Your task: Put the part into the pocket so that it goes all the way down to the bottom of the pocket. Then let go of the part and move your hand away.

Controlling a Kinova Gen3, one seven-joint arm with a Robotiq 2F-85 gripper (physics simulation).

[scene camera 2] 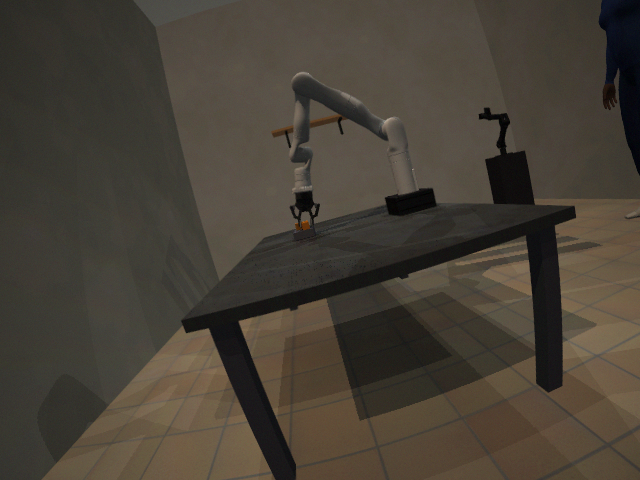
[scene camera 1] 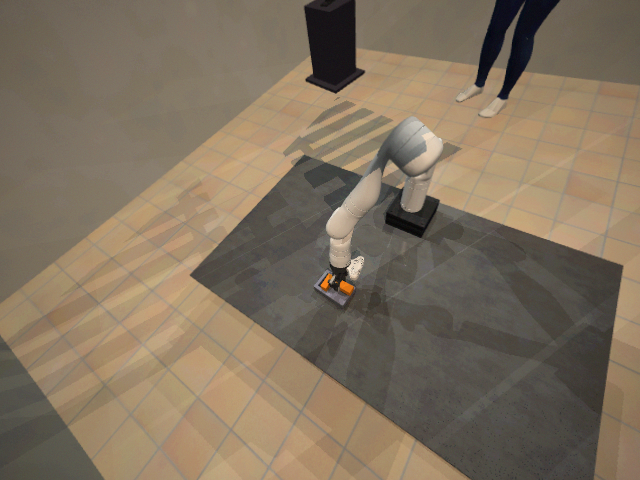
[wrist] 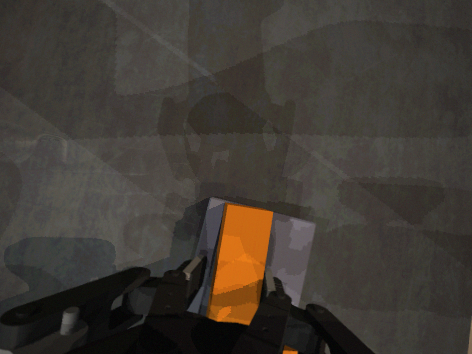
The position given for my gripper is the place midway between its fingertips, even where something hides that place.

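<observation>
There is a grey pocket block (wrist: 290, 242) here, and an orange part (wrist: 238, 273). My gripper (wrist: 232, 274) touches the grey pocket block and the orange part, and it is part open.
</observation>
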